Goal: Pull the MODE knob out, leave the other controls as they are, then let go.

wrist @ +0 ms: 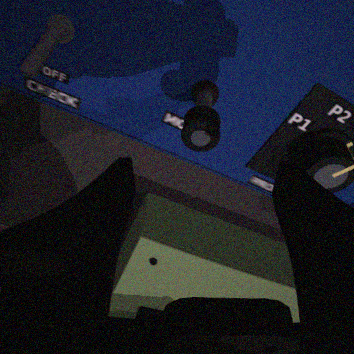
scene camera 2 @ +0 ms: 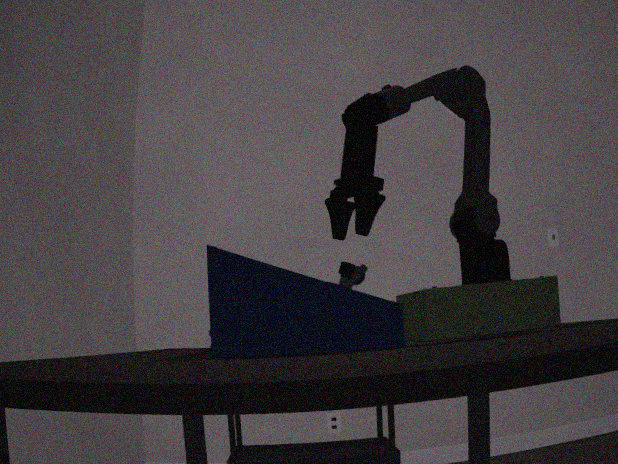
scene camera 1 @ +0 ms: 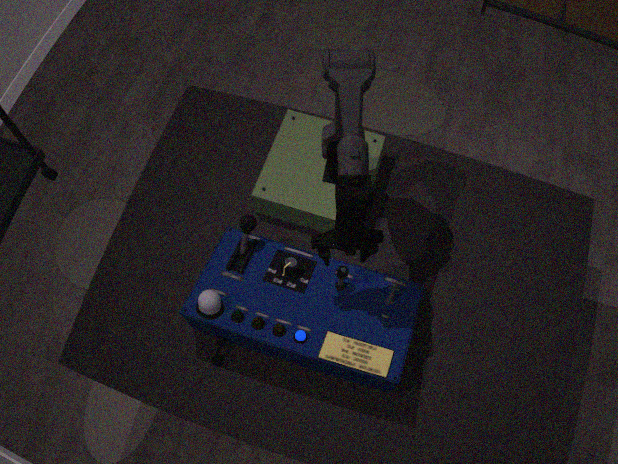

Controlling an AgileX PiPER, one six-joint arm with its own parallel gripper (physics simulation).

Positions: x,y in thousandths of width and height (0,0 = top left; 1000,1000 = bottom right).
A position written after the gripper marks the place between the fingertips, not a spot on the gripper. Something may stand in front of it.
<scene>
In view: the gripper (scene camera 2: 566,512) and a mode knob (wrist: 566,374).
The gripper also shows in the wrist view (wrist: 578,496) and in scene camera 1 (scene camera 1: 557,561).
</scene>
